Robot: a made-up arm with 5 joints. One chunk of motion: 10 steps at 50 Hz.
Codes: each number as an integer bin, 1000 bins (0 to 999) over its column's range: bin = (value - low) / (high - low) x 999, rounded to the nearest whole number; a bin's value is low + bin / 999 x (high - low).
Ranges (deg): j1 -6..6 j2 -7..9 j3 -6..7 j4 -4..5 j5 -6..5
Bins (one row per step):
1: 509 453 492 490 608
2: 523 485 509 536 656
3: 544 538 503 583 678
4: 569 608 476 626 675
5: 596 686 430 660 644
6: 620 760 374 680 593
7: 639 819 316 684 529
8: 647 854 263 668 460
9: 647 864 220 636 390
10: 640 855 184 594 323
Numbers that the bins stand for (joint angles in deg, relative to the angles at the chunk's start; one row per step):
1: 0.11 0.26 0.40 0.41 0.69
2: 0.28 0.77 0.62 0.83 1.22
3: 0.53 1.62 0.55 1.25 1.47
4: 0.83 2.74 0.19 1.64 1.43
5: 1.16 3.99 -0.40 1.95 1.09
6: 1.45 5.17 -1.13 2.13 0.53
7: 1.68 6.12 -1.89 2.16 -0.18
8: 1.77 6.68 -2.58 2.02 -0.93
9: 1.77 6.84 -3.14 1.73 -1.71
10: 1.69 6.69 -3.61 1.35 -2.44

